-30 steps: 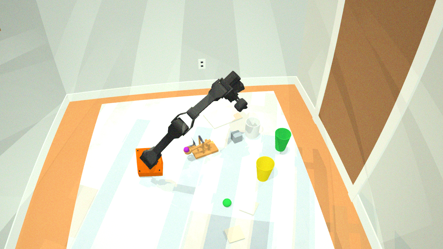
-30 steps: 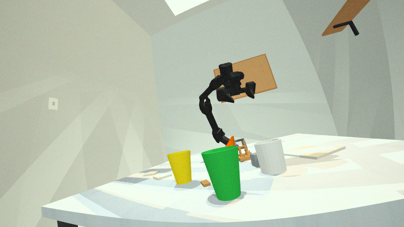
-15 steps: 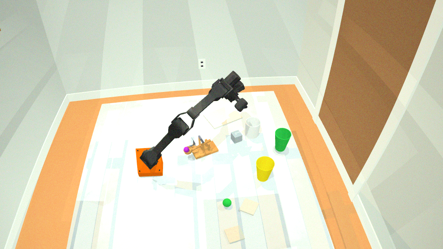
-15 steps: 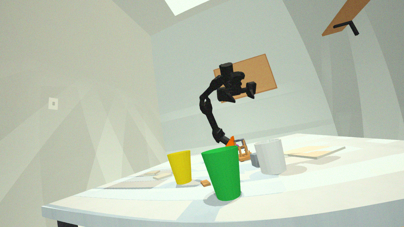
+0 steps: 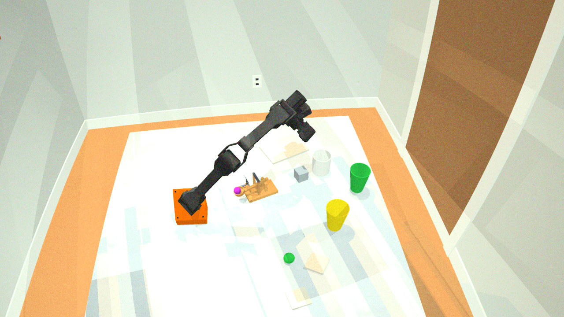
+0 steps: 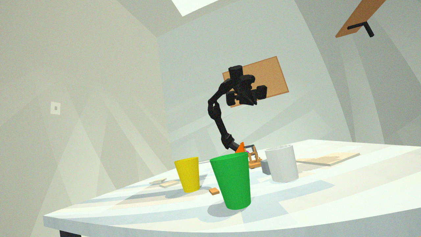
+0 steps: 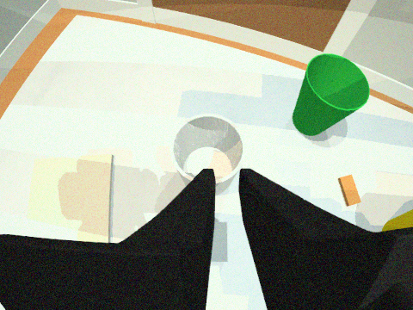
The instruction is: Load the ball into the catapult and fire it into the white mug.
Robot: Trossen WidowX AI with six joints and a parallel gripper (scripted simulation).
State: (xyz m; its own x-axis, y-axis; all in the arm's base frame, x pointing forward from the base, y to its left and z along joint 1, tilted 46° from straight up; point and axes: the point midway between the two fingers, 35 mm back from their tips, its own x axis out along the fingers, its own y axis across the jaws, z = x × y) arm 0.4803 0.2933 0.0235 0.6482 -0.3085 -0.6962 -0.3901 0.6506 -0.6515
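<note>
Now: the purple ball 32 cm behind my gripper tip, 12 cm to the right of it and 21 cm below it. Also, from my gripper tip: green cup 23 cm ahead, 9 cm to the right, 24 cm below; white mug 8 cm ahead, 4 cm to the left, 25 cm below; grey cube 2 cm behind, 25 cm below.
</note>
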